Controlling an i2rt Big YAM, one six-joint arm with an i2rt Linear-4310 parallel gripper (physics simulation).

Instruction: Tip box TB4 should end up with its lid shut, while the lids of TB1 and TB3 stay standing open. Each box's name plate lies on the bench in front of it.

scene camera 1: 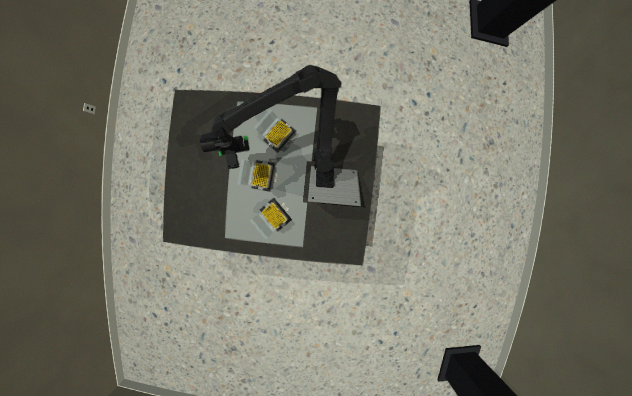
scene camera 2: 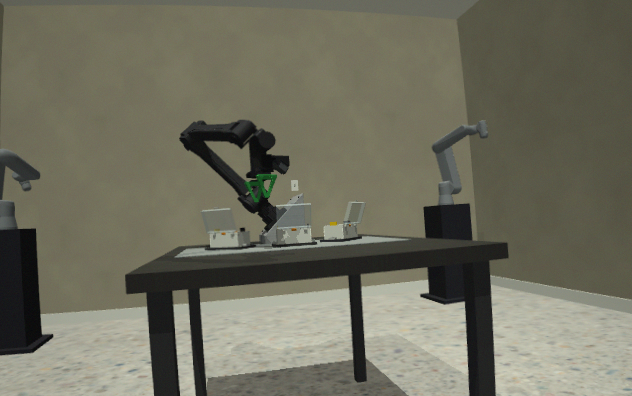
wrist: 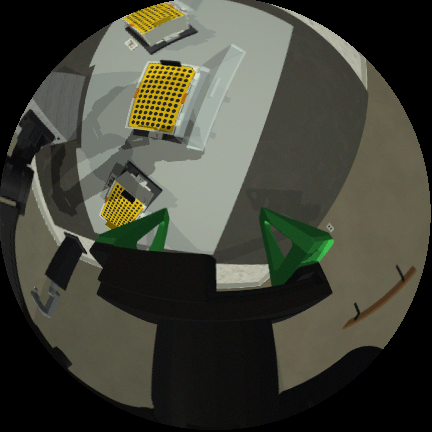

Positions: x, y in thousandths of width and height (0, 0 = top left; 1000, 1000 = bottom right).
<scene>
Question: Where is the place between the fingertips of my gripper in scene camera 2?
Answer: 414, 506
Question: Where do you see a tip box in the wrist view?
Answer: At 311, 420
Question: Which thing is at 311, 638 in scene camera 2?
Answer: A pale mat.
</scene>
